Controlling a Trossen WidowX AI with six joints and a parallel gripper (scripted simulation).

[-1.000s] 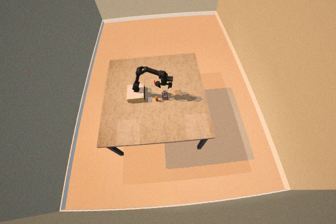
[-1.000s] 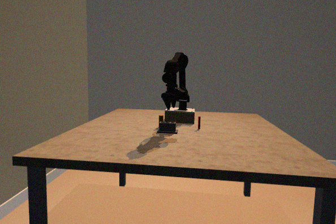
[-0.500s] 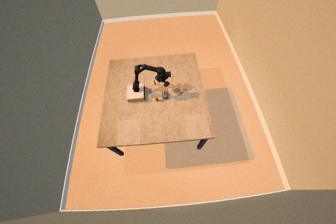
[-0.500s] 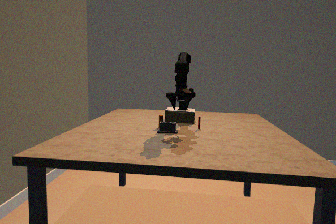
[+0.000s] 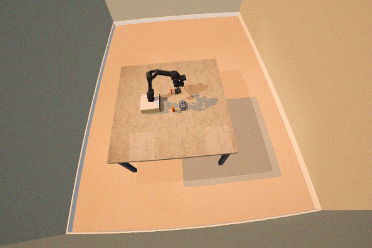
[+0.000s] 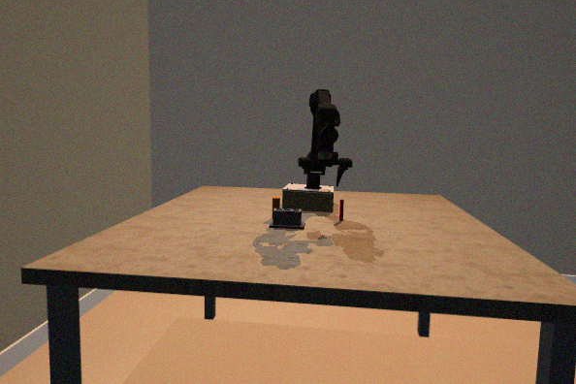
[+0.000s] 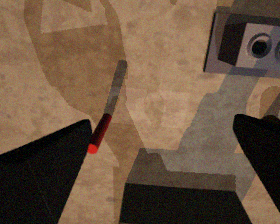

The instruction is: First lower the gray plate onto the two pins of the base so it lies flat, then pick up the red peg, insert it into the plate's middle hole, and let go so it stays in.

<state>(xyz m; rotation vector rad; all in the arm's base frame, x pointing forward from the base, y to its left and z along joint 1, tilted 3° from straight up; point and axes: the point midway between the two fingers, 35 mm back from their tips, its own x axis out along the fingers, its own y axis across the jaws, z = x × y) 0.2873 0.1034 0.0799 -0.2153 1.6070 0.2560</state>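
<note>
Right now the red peg is 100 mm below my gripper tip, 80 mm behind it and 50 mm to the left of it. Also, from my gripper tip: gray plate: 110 mm to the right, 90 mm below, 70 mm ahead; then base: 130 mm below, 110 mm to the right, 70 mm ahead; then short orange cylinder: 190 mm to the right, 100 mm below, 30 mm behind.
</note>
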